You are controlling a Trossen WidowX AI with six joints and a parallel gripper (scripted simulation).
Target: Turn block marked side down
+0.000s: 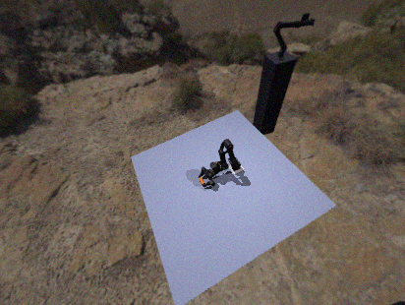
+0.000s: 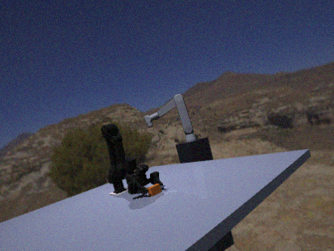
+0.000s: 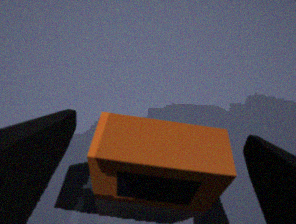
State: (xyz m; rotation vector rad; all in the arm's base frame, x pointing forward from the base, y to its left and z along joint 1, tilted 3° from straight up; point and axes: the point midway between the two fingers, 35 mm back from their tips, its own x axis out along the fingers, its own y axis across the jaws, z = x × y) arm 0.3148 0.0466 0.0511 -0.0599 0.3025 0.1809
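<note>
Right now my gripper tip is 2 cm past the block and 1 cm above it.
</note>
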